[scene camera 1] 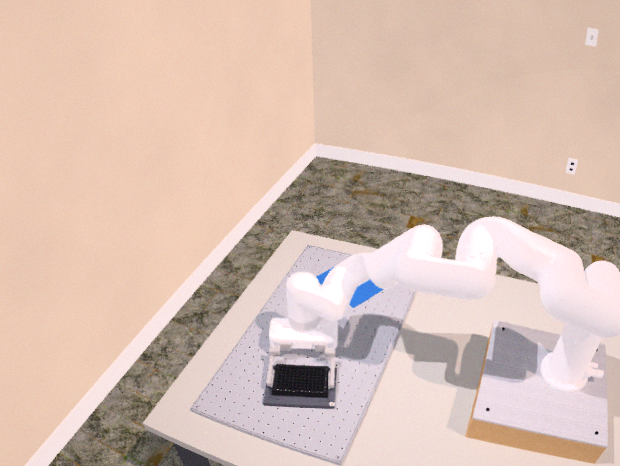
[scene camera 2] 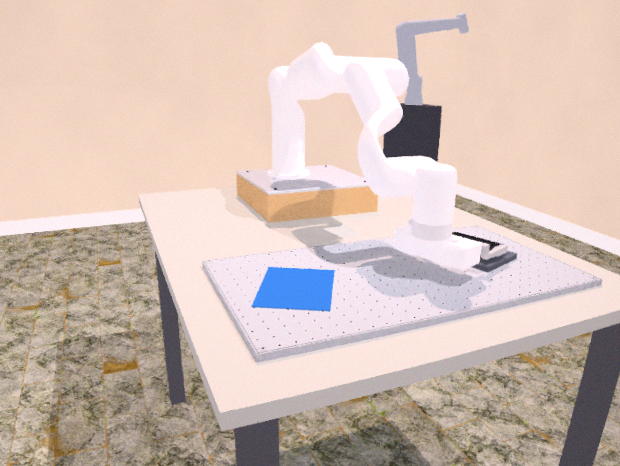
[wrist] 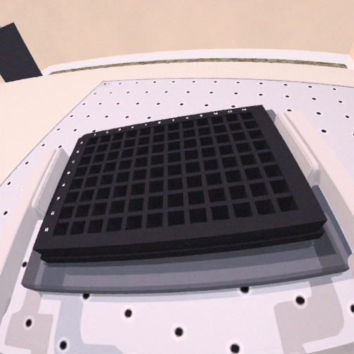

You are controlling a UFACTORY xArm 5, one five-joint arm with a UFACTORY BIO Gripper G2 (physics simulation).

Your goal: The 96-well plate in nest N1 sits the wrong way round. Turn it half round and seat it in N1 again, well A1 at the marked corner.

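Note:
The black 96-well plate point(scene camera 1: 300, 380) point(scene camera 2: 476, 238) point(wrist: 175, 172) is level, low over the dark grey nest N1 point(scene camera 1: 300, 402) point(scene camera 2: 496, 262) point(wrist: 175, 278). My gripper point(scene camera 1: 301, 378) point(wrist: 175, 167) is shut on the plate's two short sides. A strip of nest shows past the plate's near edge in the wrist view. I cannot tell whether the plate's underside touches the nest. Well A1 is at the plate's upper left in the wrist view, which is the near right side in scene camera 1, where a white corner mark point(scene camera 1: 331, 403) shows on the nest. The gripper body hides part of the plate in scene camera 2.
The nest stands on a perforated board point(scene camera 1: 235, 395) point(scene camera 2: 380, 305) on the table point(scene camera 1: 426, 415). A flat blue square point(scene camera 1: 364, 293) point(scene camera 2: 295, 289) lies on the board's other end. The arm's base block point(scene camera 1: 541, 425) point(scene camera 2: 320, 202) stands on the table. A black pedestal point(scene camera 2: 413, 132) stands behind.

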